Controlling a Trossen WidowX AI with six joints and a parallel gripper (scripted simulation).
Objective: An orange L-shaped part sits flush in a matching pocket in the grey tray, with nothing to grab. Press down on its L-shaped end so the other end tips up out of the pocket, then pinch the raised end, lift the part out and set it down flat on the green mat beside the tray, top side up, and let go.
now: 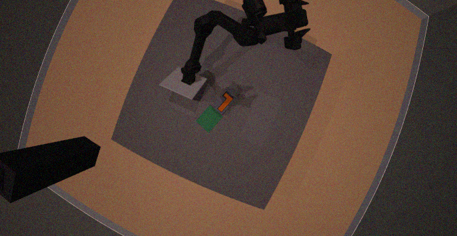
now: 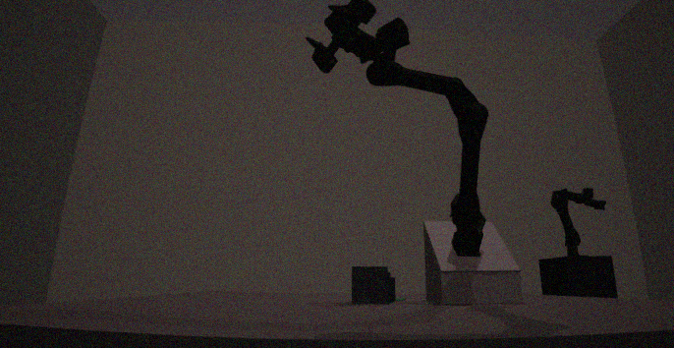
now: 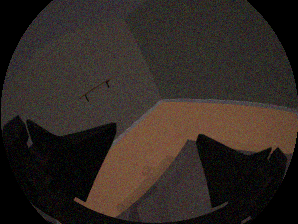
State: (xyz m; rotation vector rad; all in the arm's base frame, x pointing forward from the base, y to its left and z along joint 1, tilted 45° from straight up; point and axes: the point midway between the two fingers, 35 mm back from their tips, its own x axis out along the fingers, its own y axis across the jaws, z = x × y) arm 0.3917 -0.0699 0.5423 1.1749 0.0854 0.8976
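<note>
Right now my gripper tip is 150 mm past the orange L-shaped part, 370 mm to the left of it and 530 mm above it. The rest, counted from my gripper tip: green mat 200 mm behind, 530 mm to the right, 590 mm below.
</note>
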